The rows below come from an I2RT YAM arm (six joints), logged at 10 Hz.
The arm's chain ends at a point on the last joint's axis. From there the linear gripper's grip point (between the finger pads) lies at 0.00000 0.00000 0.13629 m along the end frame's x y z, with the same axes.
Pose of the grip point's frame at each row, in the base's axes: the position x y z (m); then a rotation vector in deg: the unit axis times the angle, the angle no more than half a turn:
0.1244 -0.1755 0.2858 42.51 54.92 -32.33
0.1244 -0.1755 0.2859 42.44 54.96 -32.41
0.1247 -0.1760 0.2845 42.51 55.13 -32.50
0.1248 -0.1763 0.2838 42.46 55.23 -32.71
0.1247 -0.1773 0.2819 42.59 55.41 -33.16
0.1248 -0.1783 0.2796 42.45 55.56 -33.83
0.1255 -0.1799 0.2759 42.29 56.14 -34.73
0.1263 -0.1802 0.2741 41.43 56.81 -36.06
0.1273 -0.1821 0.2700 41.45 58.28 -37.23
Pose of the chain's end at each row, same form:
0.0539 -0.0702 0.2356 42.51 54.92 -32.33
0.0538 -0.0703 0.2356 42.44 54.96 -32.41
0.0541 -0.0706 0.2346 42.51 55.13 -32.50
0.0543 -0.0709 0.2340 42.46 55.23 -32.71
0.0546 -0.0714 0.2325 42.59 55.41 -33.16
0.0551 -0.0721 0.2302 42.45 55.56 -33.83
0.0559 -0.0733 0.2271 42.29 56.14 -34.73
0.0565 -0.0739 0.2252 41.43 56.81 -36.06
0.0572 -0.0749 0.2235 41.45 58.28 -37.23

